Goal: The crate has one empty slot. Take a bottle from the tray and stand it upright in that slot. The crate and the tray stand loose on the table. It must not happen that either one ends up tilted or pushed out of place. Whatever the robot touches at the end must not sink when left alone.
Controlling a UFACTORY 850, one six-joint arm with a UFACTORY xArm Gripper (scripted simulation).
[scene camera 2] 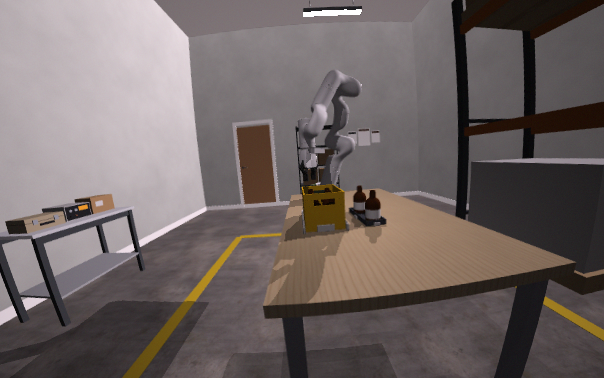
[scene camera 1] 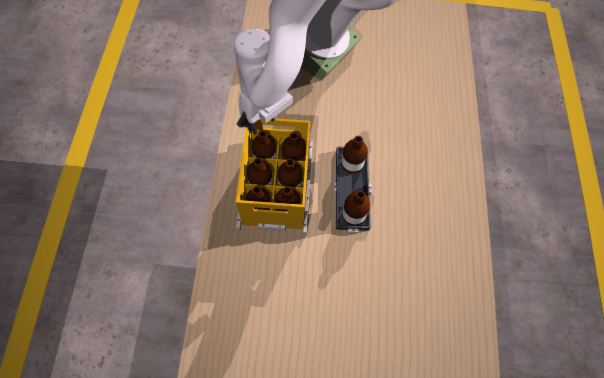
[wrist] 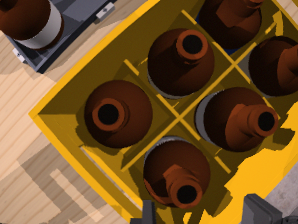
Note:
In view: a yellow crate (scene camera 1: 293, 218), a brown bottle (wrist: 173, 166) and a dark tray (scene camera 1: 348, 183).
The yellow crate is seen too in scene camera 2 (scene camera 2: 324, 214) and in the wrist view (wrist: 59, 114).

